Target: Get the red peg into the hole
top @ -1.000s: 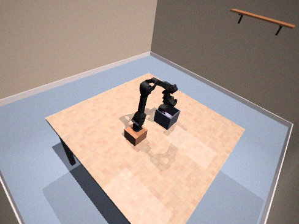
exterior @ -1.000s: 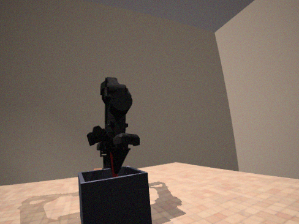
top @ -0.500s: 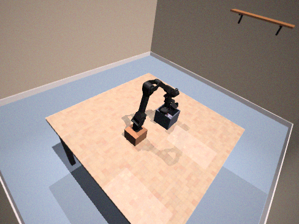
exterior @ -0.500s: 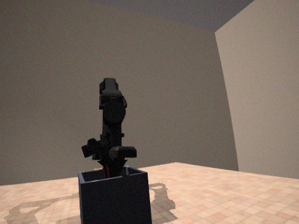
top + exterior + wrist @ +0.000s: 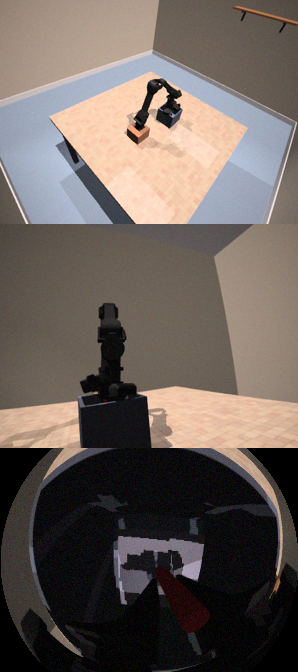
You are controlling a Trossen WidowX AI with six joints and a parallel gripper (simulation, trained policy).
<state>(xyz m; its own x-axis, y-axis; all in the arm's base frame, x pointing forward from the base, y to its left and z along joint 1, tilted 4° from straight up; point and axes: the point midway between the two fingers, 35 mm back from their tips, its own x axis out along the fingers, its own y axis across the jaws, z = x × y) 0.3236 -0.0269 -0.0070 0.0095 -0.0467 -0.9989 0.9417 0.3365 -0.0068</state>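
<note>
Right now the red peg is 10 mm above my gripper tip. The rest, counted from my gripper tip: pale plate 30 mm below.
</note>
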